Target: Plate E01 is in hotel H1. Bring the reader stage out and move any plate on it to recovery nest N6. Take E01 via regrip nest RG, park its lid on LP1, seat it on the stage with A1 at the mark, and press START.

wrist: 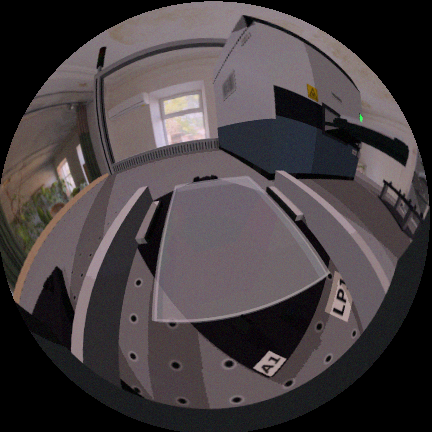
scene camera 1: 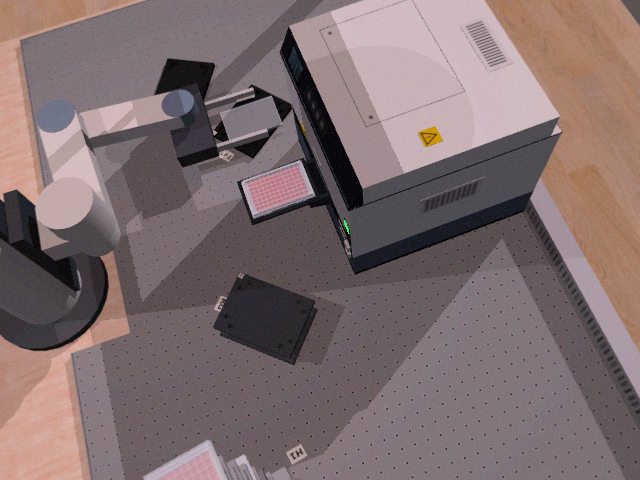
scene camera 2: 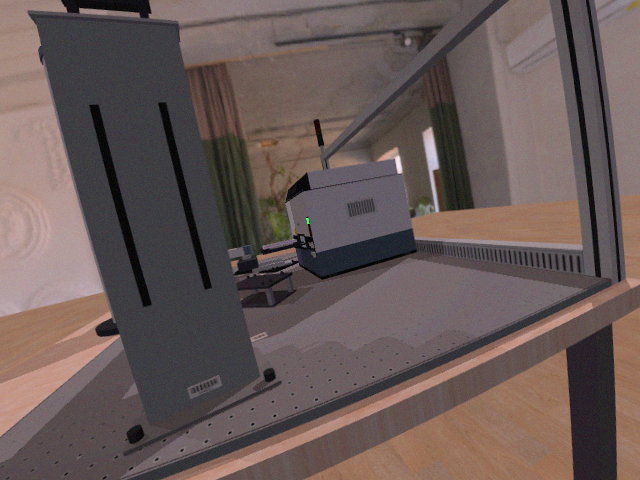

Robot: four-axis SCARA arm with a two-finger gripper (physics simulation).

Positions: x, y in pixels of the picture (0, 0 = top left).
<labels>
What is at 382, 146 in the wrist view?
A reader stage.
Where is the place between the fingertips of my gripper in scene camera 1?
261, 111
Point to a black LP1 pad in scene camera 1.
283, 107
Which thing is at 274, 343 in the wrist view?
A black LP1 pad.
</labels>
